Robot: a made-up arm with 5 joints.
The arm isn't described. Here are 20 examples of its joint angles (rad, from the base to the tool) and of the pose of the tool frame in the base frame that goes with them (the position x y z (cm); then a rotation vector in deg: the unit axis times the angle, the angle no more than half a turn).
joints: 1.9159 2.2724 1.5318 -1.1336 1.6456
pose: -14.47 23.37 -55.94 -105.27 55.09 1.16
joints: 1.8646 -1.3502 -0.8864 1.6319 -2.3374
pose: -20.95 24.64 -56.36 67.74 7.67 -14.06
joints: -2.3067 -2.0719 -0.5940 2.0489 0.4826
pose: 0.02 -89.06 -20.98 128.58 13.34 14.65
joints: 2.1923 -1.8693 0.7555 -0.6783 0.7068
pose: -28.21 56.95 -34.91 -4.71 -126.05 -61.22
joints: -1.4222 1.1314 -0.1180 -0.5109 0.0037
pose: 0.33 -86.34 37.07 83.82 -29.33 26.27
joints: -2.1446 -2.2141 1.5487 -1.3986 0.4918
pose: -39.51 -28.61 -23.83 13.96 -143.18 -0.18
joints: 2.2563 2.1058 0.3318 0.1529 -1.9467
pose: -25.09 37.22 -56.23 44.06 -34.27 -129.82
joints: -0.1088 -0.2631 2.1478 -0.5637 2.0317
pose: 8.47 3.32 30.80 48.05 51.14 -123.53
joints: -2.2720 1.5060 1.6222 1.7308 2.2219
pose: 2.34 -43.95 24.76 13.40 -123.20 -123.68
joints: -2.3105 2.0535 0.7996 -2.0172 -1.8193
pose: -12.68 -79.14 30.27 -13.12 7.85 -18.64
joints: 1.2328 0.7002 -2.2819 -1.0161 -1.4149
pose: -47.29 20.45 19.42 -28.72 -72.88 -14.84
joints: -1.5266 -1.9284 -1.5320 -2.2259 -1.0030
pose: -1.20 -53.10 86.70 -1.29 -58.14 124.35
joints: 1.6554 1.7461 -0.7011 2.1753 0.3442
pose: 1.57 82.72 -0.29 -23.95 -82.45 -112.80
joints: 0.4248 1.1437 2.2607 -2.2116 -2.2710
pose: 14.20 19.22 -3.43 68.52 -14.13 25.58
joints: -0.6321 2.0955 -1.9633 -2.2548 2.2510
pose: 6.60 -12.30 35.12 -84.42 -38.93 49.33
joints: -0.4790 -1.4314 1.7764 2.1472 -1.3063
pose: -16.43 -38.99 27.05 55.14 -33.56 0.92
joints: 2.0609 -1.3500 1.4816 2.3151 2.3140
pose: -4.79 22.18 -9.03 98.22 51.23 -7.48
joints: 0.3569 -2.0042 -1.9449 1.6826 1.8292
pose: 2.39 66.14 28.03 -25.25 2.59 -27.89
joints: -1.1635 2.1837 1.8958 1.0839 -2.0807
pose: -28.02 -15.74 68.68 57.71 97.73 -104.81
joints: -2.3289 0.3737 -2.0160 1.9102 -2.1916
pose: -21.27 -7.62 1.95 -88.56 1.94 -120.64
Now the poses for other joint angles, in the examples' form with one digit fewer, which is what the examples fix.
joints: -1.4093 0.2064 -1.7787 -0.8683 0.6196
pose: -48.1 -21.9 12.1 -127.0 95.3 79.1
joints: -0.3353 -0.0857 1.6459 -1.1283 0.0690
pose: 46.1 1.9 38.9 -32.3 89.8 -39.5
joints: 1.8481 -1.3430 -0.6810 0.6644 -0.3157
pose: -17.0 62.2 -68.1 -149.4 -56.5 -16.6
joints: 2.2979 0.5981 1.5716 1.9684 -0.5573
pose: 44.9 -2.6 -50.9 -18.9 122.2 2.5
